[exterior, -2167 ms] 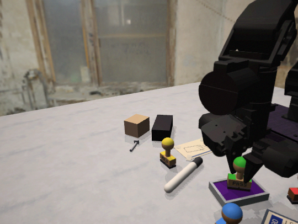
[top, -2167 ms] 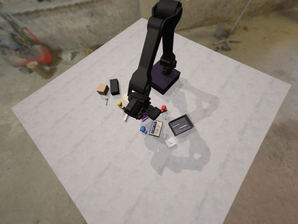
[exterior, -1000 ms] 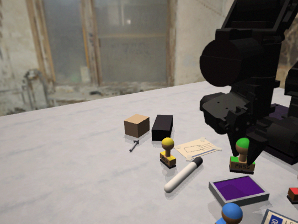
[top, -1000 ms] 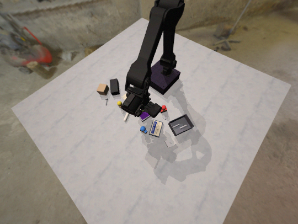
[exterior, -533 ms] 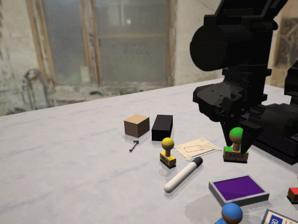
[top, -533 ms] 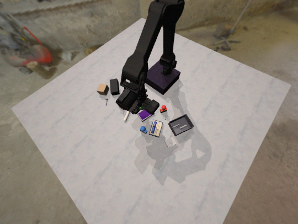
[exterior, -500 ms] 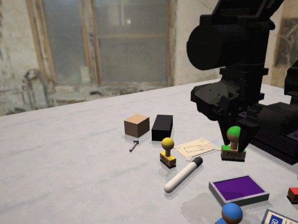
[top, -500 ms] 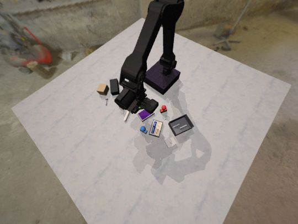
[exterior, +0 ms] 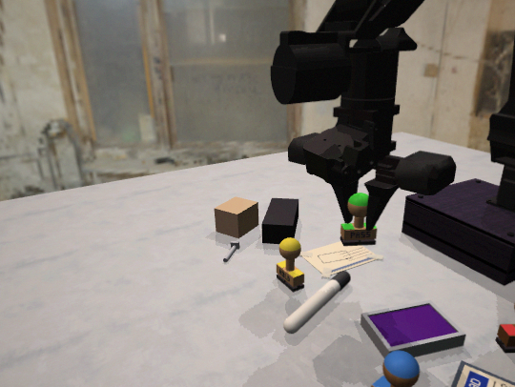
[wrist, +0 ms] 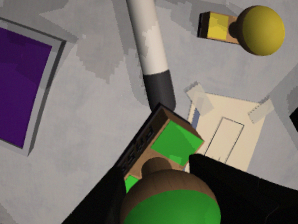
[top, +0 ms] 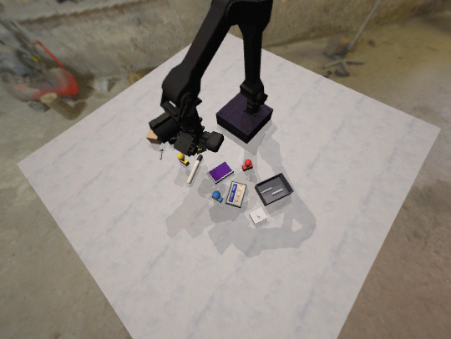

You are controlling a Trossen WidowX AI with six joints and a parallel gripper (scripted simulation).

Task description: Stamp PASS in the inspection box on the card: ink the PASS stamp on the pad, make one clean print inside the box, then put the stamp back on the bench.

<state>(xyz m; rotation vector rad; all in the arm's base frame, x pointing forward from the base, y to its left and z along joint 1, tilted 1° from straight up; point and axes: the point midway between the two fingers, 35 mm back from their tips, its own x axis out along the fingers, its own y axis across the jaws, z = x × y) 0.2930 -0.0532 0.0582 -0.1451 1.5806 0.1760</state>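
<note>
Now: gripper tip 40 mm past the cream card, 70 mm to the left of it and 90 mm above it. The rest, counted from my gripper tip: PASS stamp right at my gripper tip; white marker 40 mm ahead, 80 mm below; yellow stamp 60 mm ahead, 60 mm to the right, 70 mm below.
</note>
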